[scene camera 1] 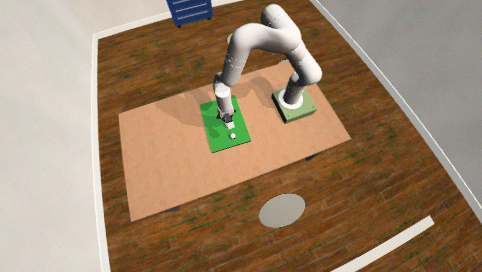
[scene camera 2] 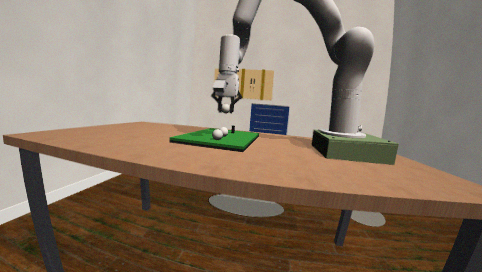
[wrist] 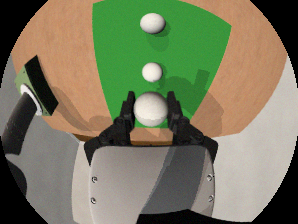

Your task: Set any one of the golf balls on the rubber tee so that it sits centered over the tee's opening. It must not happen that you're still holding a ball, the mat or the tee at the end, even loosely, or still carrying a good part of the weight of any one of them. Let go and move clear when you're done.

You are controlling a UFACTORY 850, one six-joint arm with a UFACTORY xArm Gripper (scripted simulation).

Labels:
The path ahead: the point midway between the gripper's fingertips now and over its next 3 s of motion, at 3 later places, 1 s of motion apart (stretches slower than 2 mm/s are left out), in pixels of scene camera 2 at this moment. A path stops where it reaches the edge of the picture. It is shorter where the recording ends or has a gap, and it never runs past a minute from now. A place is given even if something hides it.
The gripper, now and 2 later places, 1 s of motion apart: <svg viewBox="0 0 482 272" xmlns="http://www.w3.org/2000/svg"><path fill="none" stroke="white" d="M225 113L234 123L233 123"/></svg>

